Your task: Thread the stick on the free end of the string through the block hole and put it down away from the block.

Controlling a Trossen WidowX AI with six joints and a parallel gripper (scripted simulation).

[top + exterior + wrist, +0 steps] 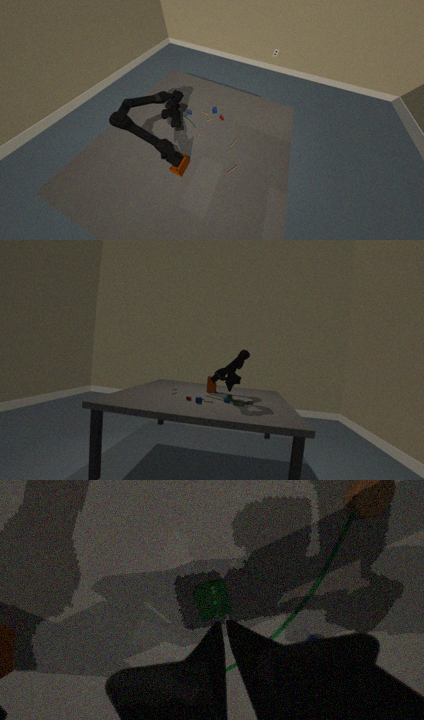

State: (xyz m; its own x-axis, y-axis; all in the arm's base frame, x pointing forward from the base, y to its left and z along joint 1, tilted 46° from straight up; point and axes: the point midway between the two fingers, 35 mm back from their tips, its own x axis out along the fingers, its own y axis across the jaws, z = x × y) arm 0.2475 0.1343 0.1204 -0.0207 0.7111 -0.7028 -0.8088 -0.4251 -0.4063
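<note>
My gripper tip is now 40 mm above the green block and 10 mm past it. Round my gripper tip: round wooden button (160 mm to the left, 80 mm ahead, 50 mm below); thin wooden stick (140 mm to the right, 60 mm below, 20 mm ahead); blue block (250 mm ahead, 190 mm to the right, 40 mm below).
</note>
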